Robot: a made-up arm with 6 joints.
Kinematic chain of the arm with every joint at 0, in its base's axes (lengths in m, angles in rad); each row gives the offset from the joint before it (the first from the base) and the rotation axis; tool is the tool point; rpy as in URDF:
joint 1: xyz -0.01 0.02 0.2 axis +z
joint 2: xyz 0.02 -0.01 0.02 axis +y
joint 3: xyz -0.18 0 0.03 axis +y
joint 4: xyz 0.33 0.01 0.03 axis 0.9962 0 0.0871
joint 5: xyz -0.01 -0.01 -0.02 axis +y
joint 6: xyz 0.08 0.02 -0.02 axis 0.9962 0 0.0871
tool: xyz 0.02 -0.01 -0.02 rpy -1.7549 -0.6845 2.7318
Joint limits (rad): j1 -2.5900..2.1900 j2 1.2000..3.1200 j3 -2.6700..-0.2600 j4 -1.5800..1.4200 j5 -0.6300..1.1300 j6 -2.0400..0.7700
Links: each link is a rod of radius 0.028 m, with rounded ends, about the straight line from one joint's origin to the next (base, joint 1, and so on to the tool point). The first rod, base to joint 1, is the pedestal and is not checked.
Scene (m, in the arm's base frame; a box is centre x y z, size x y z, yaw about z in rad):
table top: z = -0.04
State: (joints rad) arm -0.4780 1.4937 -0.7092 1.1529 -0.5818 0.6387
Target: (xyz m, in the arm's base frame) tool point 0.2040 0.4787 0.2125
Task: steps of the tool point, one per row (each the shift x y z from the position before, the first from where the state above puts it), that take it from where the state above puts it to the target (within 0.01 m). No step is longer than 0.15 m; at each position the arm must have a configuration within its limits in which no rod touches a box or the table.
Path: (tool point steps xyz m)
1: 0.0544 0.0886 0.0135
2: 0.0289 0.1060 0.0133
3: -0.0019 0.1154 0.0130
4: -0.0355 0.1157 0.0126
5: -0.0688 0.1057 0.0122
6: -0.0989 0.0860 0.0119

